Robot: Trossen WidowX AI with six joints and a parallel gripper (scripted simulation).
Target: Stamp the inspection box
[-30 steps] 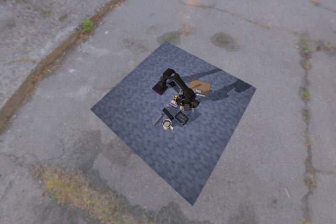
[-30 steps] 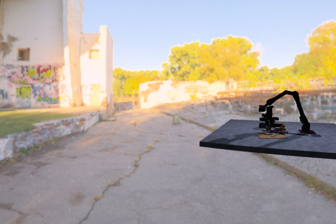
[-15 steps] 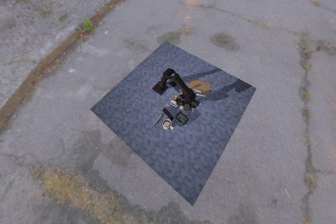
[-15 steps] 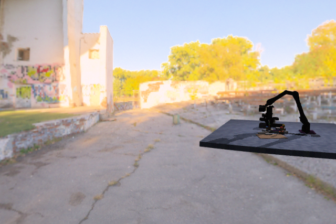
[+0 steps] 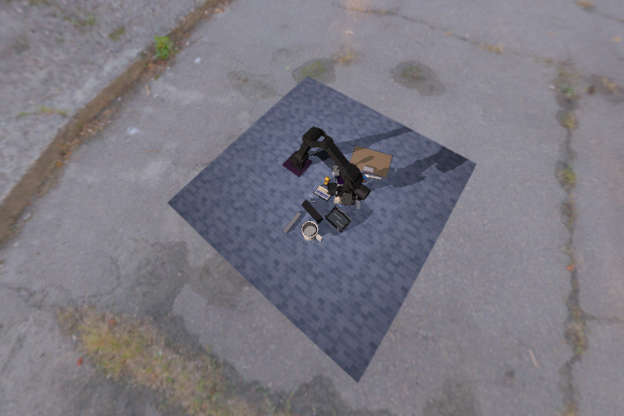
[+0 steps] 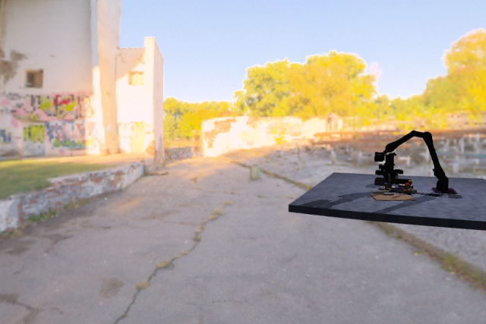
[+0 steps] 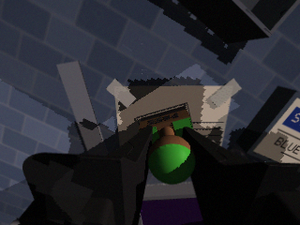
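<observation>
Right now my gripper tip is 3 cm above the cream card and 1 cm past it. The rest, counted from my gripper tip: grey strip 6 cm ahead, 5 cm to the left, 2 cm below; then dark tray 13 cm to the right, 2 cm ahead, 1 cm below; then ink pad 9 cm to the left, 5 cm behind, 2 cm below.
</observation>
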